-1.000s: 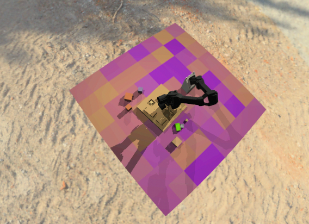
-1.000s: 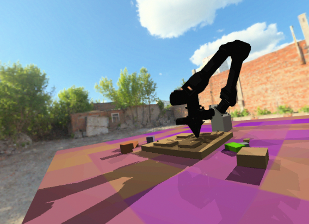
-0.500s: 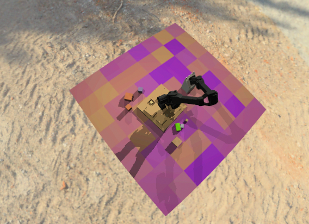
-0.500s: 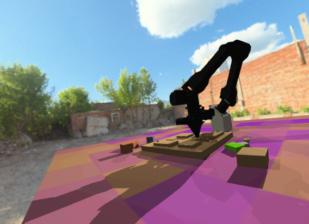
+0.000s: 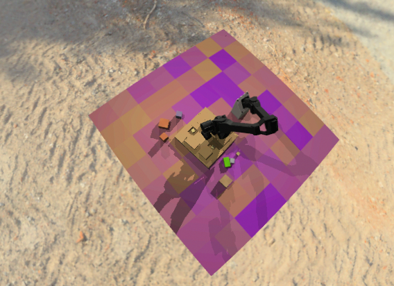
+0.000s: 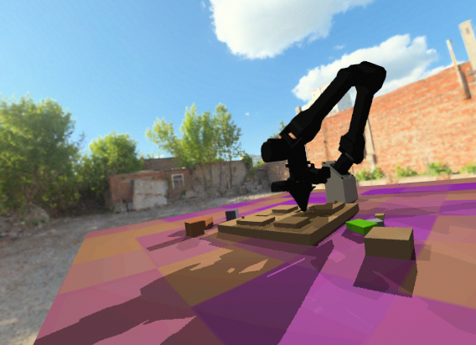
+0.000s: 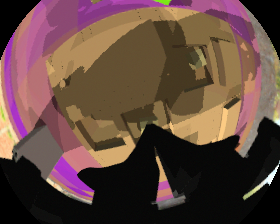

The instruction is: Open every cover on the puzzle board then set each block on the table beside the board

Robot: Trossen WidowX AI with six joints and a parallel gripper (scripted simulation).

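Now: gripper tip 6 cm short of the tan puzzle board and 1 cm to the right of it. Round my gripper tip: green block (5 cm ahead, 20 cm to the left, 1 cm below); greyish-purple block (12 cm ahead, 23 cm to the right); tan block (13 cm ahead, 29 cm to the left, 1 cm below).
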